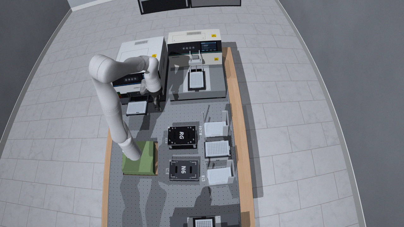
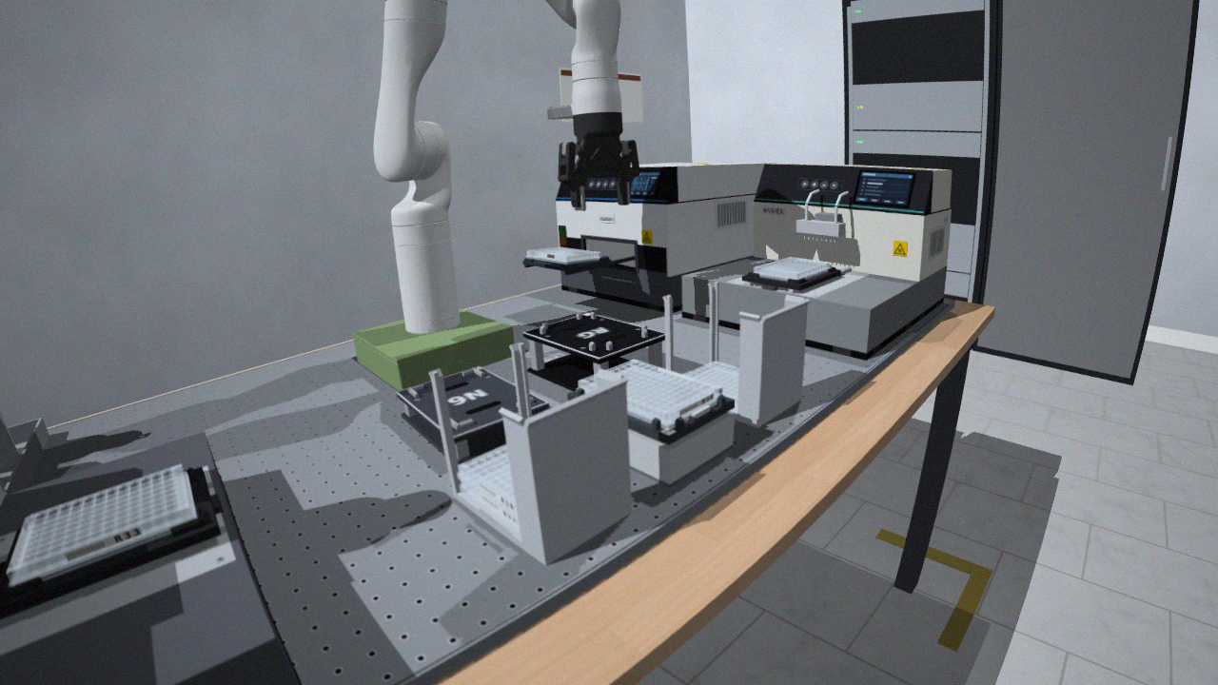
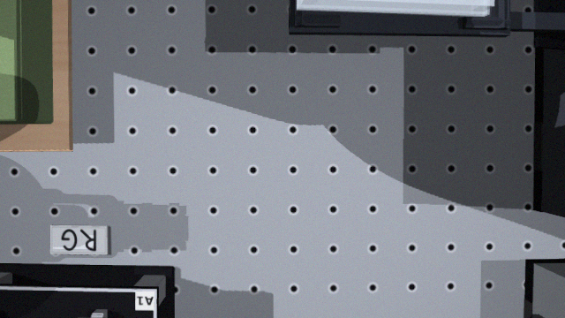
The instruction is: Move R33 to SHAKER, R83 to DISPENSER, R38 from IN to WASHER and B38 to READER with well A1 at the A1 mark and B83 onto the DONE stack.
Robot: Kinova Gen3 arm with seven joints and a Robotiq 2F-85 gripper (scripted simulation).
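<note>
The plate B83 is 18 cm behind my hand, 11 cm below it and 5 cm to the left of it. Also, from my hand: RG nest: 16 cm below, 12 cm to the right, 10 cm ahead; plate R83: 25 cm to the left, 19 cm ahead, 12 cm below; washer nest: 25 cm to the left, 19 cm ahead, 13 cm below.
</note>
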